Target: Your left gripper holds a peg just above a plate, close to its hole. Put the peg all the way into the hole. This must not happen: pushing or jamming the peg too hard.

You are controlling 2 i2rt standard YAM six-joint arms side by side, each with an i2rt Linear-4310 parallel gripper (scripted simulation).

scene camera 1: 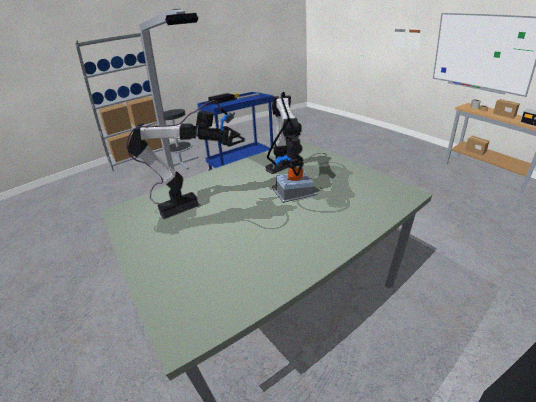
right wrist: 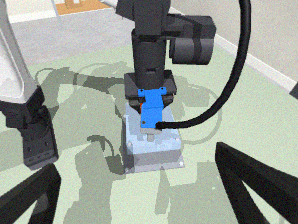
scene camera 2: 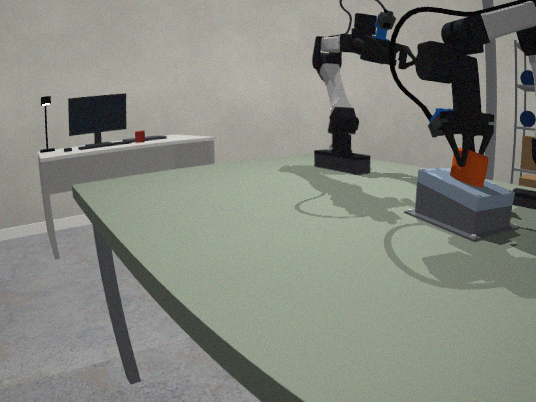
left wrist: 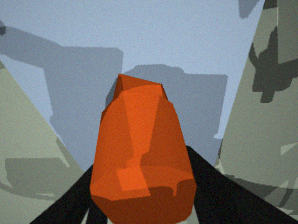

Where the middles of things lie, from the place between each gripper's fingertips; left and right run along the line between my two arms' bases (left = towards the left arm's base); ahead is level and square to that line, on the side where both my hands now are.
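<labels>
Orange peg [scene camera 2: 474,173]: 2 cm below my left hand.
Relative to the orange peg, my right hand is 240 mm above it, 120 mm short of it and 230 mm to the right of it.
</labels>
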